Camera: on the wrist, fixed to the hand. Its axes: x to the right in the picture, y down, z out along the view.
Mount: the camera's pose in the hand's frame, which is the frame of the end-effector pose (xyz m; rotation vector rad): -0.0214 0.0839 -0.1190 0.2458 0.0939 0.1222
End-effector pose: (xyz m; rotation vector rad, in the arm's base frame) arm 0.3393 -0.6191 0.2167 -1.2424 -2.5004 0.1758
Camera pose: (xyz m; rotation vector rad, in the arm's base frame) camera 0.4564 -0.5898 0.3008 -1.2688 -2.2454 0.4308
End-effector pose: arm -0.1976 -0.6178 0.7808 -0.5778 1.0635 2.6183
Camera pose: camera -0.1787 -0.7627 0.7636 -0.6006 1.4667 2.5270
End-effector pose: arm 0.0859 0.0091 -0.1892 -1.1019 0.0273 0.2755
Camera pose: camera 0.0593 -0.0650 -0.3135 -0.8691 0.2077 0.3207
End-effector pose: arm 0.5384 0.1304 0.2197 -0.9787 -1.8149 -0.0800
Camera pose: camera 0.6848 0.1182 0.2277 -0.8927 -1.6310 0.1666
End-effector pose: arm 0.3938 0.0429 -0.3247 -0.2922 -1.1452 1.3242
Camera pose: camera 0.4396 0.0992 -0.4527 -0.2441 -0.8866 1.5266
